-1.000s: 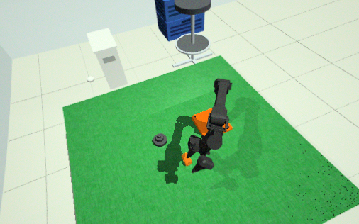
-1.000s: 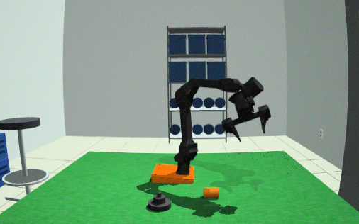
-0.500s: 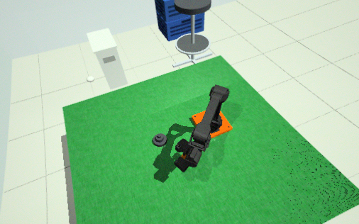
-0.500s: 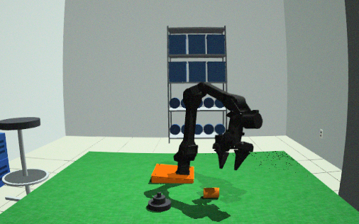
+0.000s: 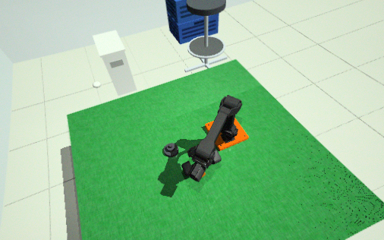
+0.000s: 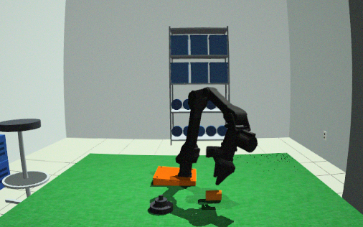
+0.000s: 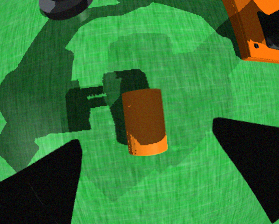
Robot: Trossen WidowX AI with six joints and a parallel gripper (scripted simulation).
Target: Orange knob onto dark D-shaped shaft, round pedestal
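The orange knob lies 1 cm to the right of my gripper tip and 6 cm below it. Round my gripper tip: dark round pedestal: 9 cm ahead, 20 cm to the right, 5 cm below.
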